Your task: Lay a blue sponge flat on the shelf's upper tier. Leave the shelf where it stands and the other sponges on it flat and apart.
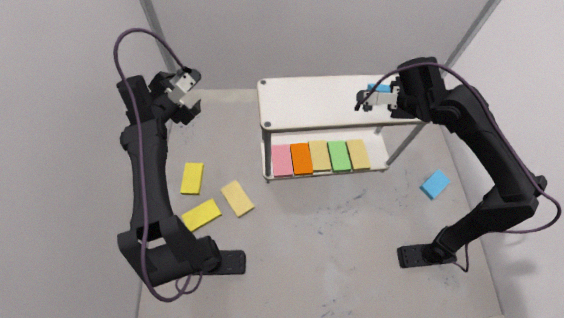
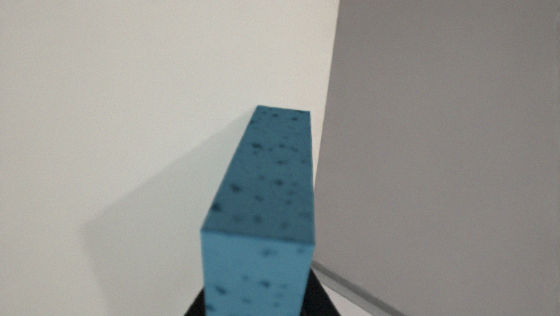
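Observation:
A blue sponge (image 1: 378,88) (image 2: 277,175) stands on its narrow side on the shelf's white upper tier (image 1: 310,100) (image 2: 125,75), towards its right end, tilted slightly and near the board's edge. My right gripper (image 1: 378,96) (image 2: 263,272) is slightly open around it, a finger at each side; the sponge hides their inner faces. My left gripper (image 1: 192,94) is open and empty, left of the shelf. Pink (image 1: 282,161), orange (image 1: 302,159), tan (image 1: 320,156), green (image 1: 339,156) and another tan sponge (image 1: 358,155) lie flat on the lower tier. A second blue sponge (image 1: 435,184) lies on the floor at the right.
Two yellow sponges (image 1: 192,178) (image 1: 201,215) and a tan sponge (image 1: 237,198) lie on the floor between the left arm and the shelf. Grey shelf posts (image 1: 267,152) (image 1: 405,145) join the tiers. A wall stands behind the shelf.

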